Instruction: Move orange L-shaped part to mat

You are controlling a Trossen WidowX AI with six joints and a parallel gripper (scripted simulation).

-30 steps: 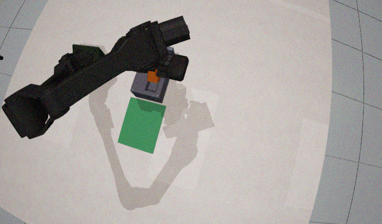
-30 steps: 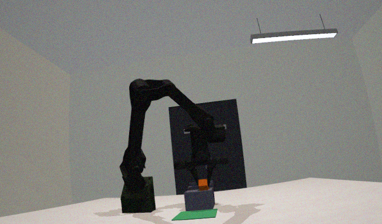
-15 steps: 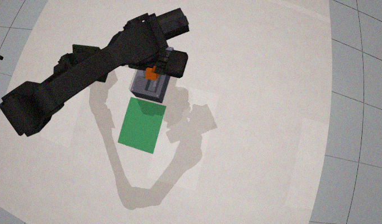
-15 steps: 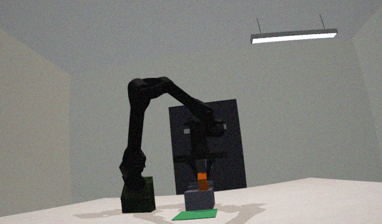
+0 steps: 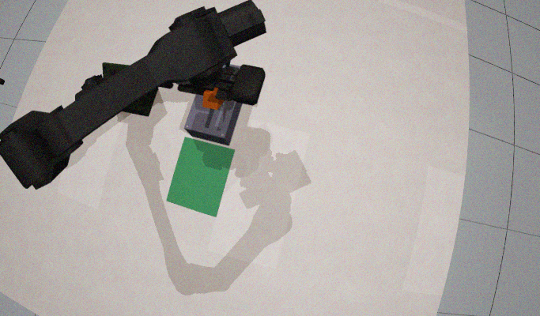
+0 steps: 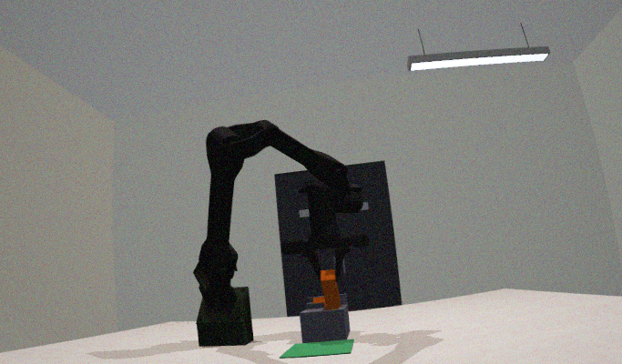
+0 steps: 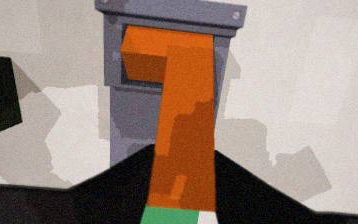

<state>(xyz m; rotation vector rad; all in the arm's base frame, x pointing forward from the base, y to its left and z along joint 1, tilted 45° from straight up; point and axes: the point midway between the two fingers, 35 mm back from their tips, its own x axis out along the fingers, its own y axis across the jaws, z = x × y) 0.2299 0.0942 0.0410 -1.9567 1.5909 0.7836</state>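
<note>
Right now my gripper tip is 150 mm to the left of the green mat and 130 mm above it. The rest, counted from my gripper tip: orange L-shaped part: 30 mm to the left, 30 mm below, 20 mm behind.
</note>
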